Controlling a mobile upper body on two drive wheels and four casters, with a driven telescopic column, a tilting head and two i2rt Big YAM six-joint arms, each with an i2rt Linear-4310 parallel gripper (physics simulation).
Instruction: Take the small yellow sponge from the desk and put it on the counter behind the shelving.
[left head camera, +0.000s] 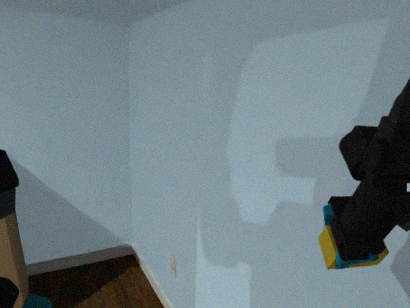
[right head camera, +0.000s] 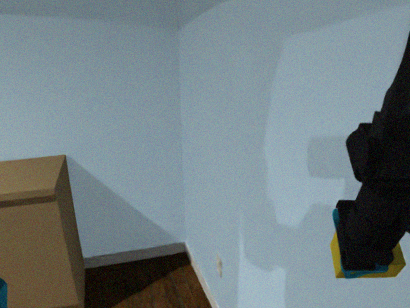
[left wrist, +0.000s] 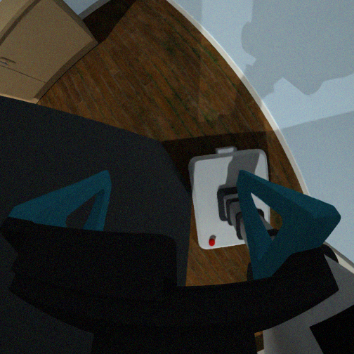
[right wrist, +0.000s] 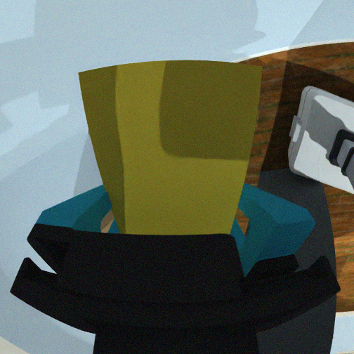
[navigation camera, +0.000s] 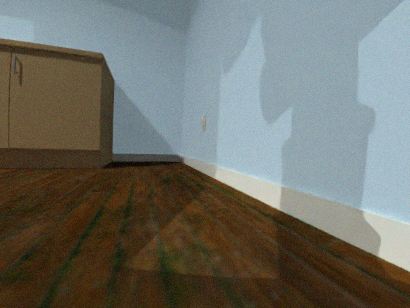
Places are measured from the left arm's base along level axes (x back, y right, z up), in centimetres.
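Pixels of known places: right gripper, between the fingertips: (left head camera: 334, 252) (right head camera: 346, 260).
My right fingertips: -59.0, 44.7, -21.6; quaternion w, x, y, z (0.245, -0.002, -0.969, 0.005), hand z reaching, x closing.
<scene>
Behind a point stands the place of what it marks, as x, y, z.
The yellow sponge (left head camera: 327, 247) @[-57.6, 42.4, -19.5] (right head camera: 396, 265) @[-54.4, 51.0, -19.3] (right wrist: 200, 190) is held between the teal fingers of my right gripper (left head camera: 350, 256) (right head camera: 364, 267) (right wrist: 174, 177), which is shut on it. It is in the air in front of the blue wall. My left gripper (left wrist: 173, 177) is open, with nothing between its fingers; parts of it show at the lower left of the left head view. The tan counter (left head camera: 9, 245) @[-150.0, -67.1, -80.6] (right head camera: 35, 240) @[-143.9, -80.6, -79.3] (left wrist: 45, 45) (navigation camera: 55, 100) @[-137.6, -94.6, -89.6] stands at the left, its bare top partly showing in the right head view. The desk does not show.
A large dark grey panel (left wrist: 90, 150) (right wrist: 300, 210), which looks like part of the shelving, lies close beside my white base (left wrist: 205, 185) (right wrist: 306, 160). The blue wall (left head camera: 180, 125) @[-159.4, 17.7, -20.8] (right head camera: 225, 125) @[-157.2, 18.7, -20.3] (navigation camera: 240, 125) @[-116.9, 36.8, -107.6] runs along the right. Wooden floor (navigation camera: 150, 225) @[-73.2, 6.7, -141.0] stretches toward the far corner.
</scene>
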